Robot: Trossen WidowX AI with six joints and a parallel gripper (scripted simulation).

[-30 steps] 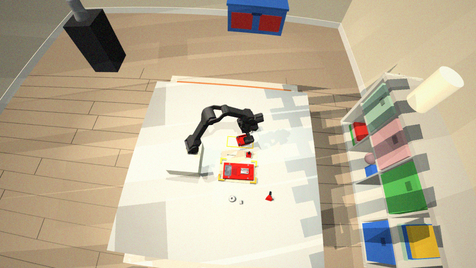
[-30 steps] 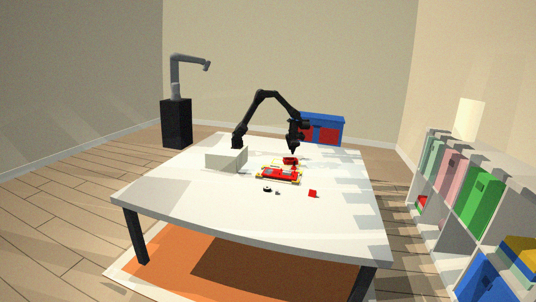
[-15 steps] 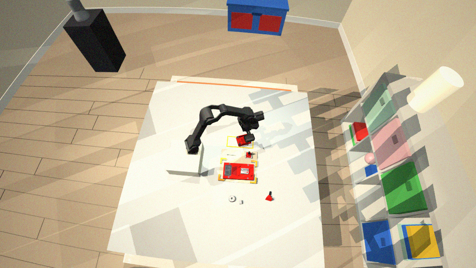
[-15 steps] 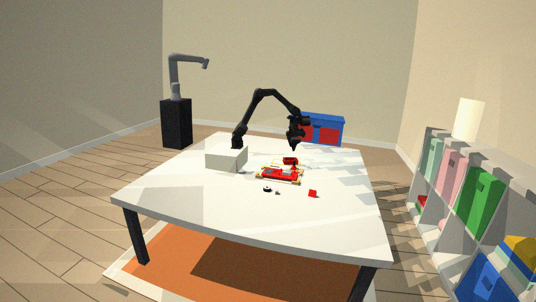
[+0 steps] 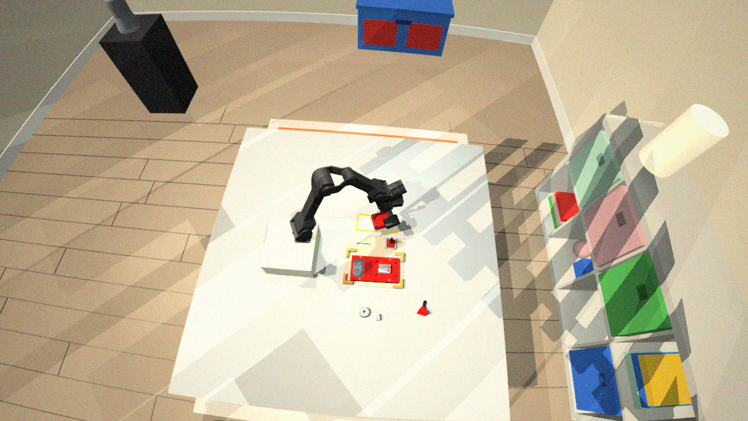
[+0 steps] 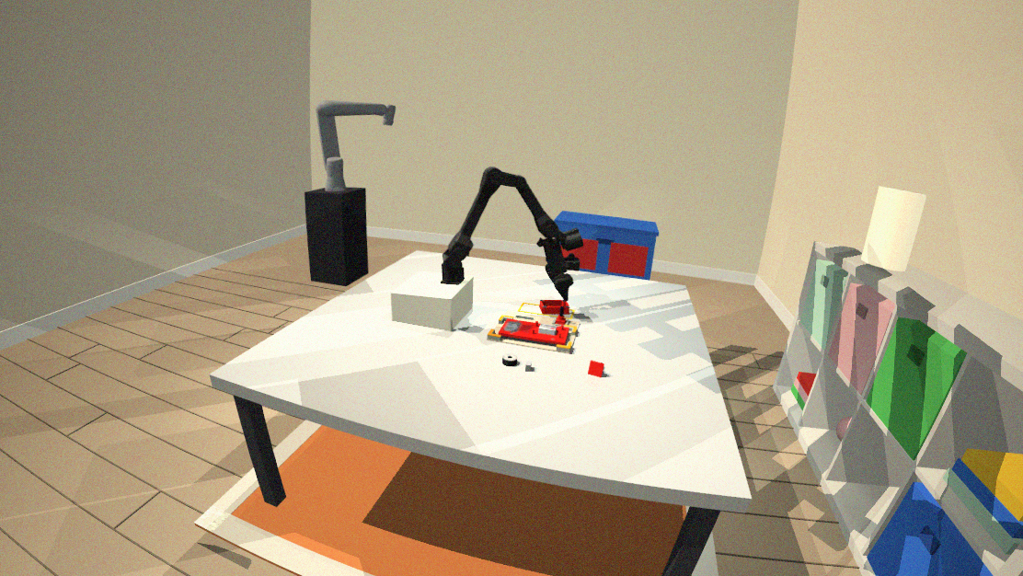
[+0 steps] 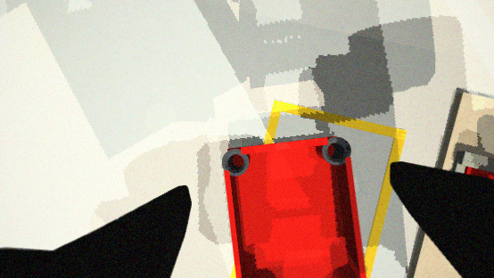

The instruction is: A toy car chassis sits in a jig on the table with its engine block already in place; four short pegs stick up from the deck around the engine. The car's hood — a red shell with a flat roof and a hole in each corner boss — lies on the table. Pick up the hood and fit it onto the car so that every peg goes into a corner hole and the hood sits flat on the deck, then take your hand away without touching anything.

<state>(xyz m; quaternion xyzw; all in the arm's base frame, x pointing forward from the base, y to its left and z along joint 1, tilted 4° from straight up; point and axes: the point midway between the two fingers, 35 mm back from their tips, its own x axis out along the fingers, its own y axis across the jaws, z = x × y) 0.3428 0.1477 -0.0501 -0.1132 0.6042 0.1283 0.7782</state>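
The red hood is 4 cm below my gripper tip, 3 cm behind it and 1 cm to the right of it. Also, from my gripper tip: grey engine block 24 cm to the right, 3 cm below, 2 cm behind.
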